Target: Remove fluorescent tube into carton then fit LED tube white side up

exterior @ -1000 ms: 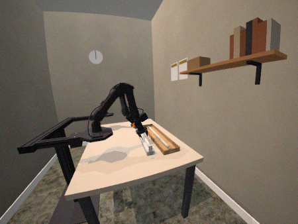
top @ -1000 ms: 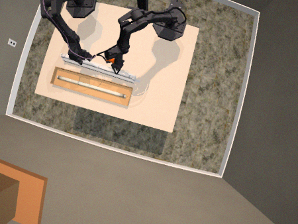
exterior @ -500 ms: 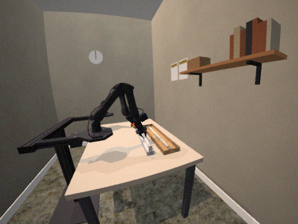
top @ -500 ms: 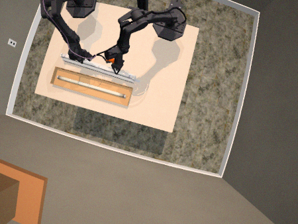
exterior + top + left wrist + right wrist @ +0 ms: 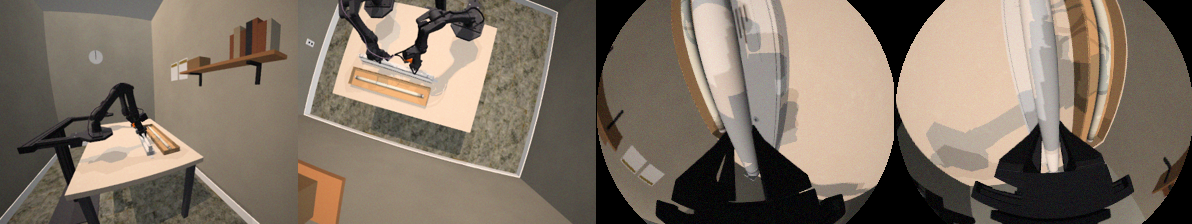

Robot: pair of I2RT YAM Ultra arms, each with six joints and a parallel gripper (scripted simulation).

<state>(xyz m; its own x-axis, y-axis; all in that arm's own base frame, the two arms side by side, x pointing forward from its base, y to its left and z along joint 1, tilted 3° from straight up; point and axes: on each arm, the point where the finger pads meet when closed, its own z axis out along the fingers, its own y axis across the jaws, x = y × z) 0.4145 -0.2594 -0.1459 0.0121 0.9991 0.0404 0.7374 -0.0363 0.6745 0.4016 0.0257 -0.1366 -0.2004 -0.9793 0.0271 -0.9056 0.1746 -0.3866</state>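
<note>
Right now the LED tube is 10 mm ahead of my right hand and 120 mm to the left of it. Round my right hand: carton 160 mm ahead, 100 mm to the left, 50 mm below; light fixture 10 mm ahead, 120 mm to the left, 10 mm below; old fluorescent tube 160 mm ahead, 100 mm to the left, 50 mm below.
</note>
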